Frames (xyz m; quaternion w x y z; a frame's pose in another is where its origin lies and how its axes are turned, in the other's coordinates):
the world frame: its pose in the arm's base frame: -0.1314 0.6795 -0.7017 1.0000 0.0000 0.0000 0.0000
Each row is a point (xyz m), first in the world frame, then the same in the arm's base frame.
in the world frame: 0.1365 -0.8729 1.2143
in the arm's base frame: 0.0051 -0.1934 0.5126
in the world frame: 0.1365 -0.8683 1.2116
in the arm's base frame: 0.0051 -0.1888 0.5099
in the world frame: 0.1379 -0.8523 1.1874
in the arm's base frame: 0.0065 -0.1728 0.4857
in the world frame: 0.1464 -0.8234 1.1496
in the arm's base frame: 0.0150 -0.1439 0.4479
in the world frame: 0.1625 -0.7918 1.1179
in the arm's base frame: 0.0311 -0.1123 0.4162
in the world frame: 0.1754 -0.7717 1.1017
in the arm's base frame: 0.0440 -0.0922 0.4000
